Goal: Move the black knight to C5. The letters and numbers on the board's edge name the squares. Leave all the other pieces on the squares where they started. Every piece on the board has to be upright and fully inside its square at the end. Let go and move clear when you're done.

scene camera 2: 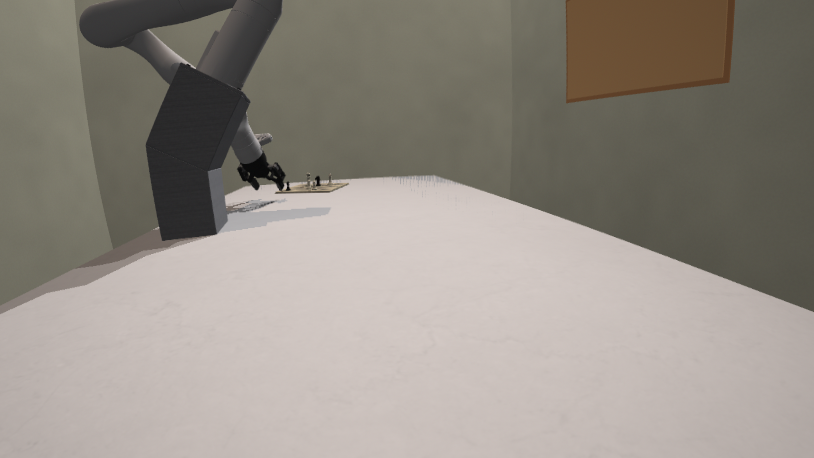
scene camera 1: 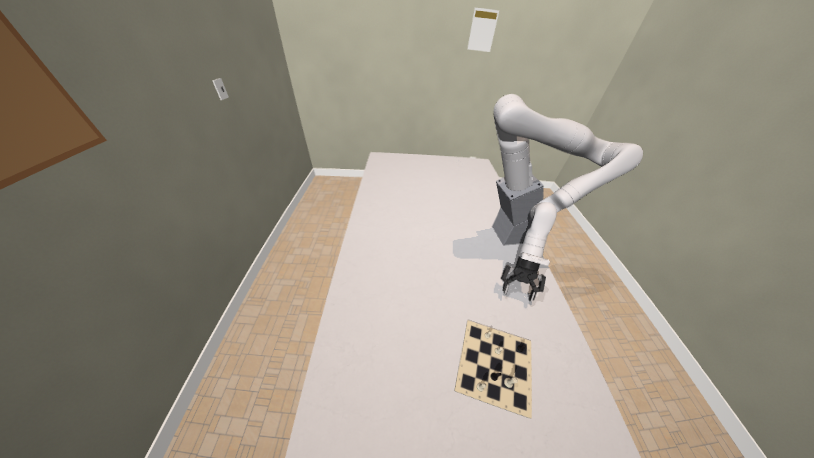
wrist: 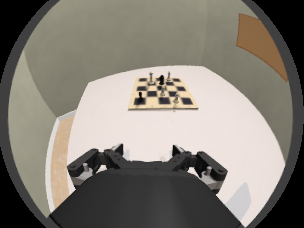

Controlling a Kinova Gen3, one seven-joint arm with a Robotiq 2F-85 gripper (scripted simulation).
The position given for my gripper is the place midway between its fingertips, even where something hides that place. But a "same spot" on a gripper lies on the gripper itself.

my gripper: scene camera 2 269, 188; scene camera 1; wrist
same spot on my gripper: (wrist: 177, 162) = (scene camera 1: 517, 276)
